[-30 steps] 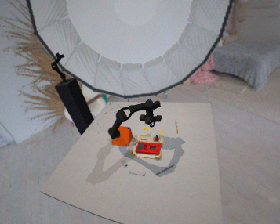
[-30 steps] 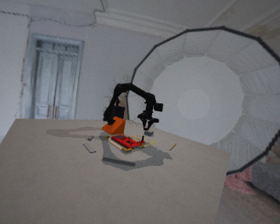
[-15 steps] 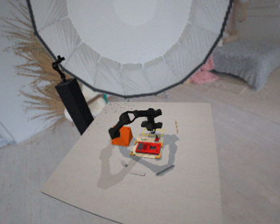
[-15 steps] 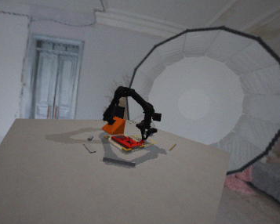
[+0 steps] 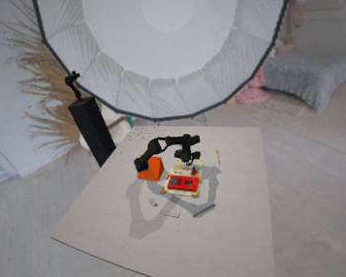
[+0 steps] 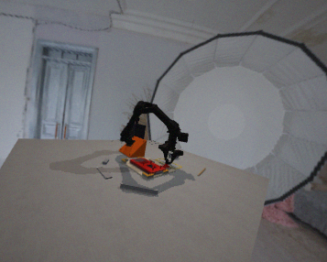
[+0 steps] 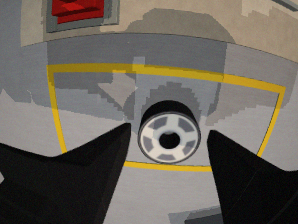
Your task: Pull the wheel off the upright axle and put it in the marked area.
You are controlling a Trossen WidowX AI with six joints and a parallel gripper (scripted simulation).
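The wheel is right at my gripper tip. Also, from my gripper tip: small grey block: 17 cm to the left, 6 cm behind, 1 cm above; then grey bar: 39 cm to the right, 14 cm ahead.
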